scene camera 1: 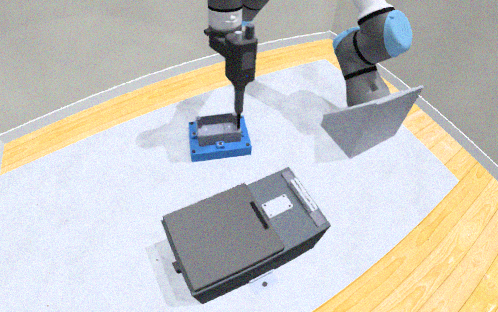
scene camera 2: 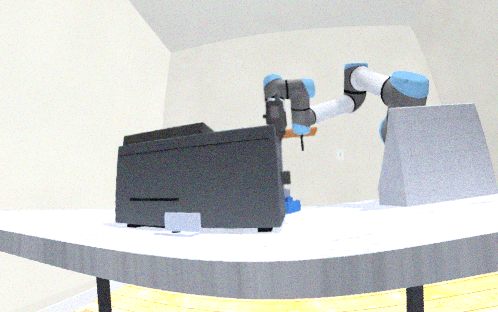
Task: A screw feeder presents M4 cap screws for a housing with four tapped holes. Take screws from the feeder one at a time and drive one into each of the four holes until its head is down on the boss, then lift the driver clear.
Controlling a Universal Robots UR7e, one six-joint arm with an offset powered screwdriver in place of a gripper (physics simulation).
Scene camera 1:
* dark grey screw feeder: 294, 229
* dark feeder lid: 218, 237
